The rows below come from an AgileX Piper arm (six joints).
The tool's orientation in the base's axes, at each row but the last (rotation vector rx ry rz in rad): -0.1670 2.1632 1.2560; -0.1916 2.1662 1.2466; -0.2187 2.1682 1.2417; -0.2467 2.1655 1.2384; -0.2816 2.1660 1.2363; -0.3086 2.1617 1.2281
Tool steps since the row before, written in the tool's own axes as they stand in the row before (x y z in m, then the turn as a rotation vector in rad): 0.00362 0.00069 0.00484 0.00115 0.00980 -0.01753; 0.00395 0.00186 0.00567 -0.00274 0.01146 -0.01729; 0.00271 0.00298 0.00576 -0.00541 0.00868 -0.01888; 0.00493 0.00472 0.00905 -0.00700 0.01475 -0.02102; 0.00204 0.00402 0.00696 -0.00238 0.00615 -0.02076; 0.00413 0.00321 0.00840 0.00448 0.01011 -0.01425
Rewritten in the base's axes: -0.00098 0.00504 -0.00326 -0.01276 -0.00887 0.01278; -0.00139 0.00636 -0.00297 -0.01025 -0.00846 0.01616; -0.00093 0.00679 -0.00154 -0.00763 -0.01170 0.01631; -0.00215 0.01075 -0.00290 -0.00999 -0.01040 0.02237; -0.00062 0.00821 -0.00099 -0.00951 -0.01428 0.01342; -0.00137 0.00917 -0.00347 -0.01412 -0.00602 0.00947
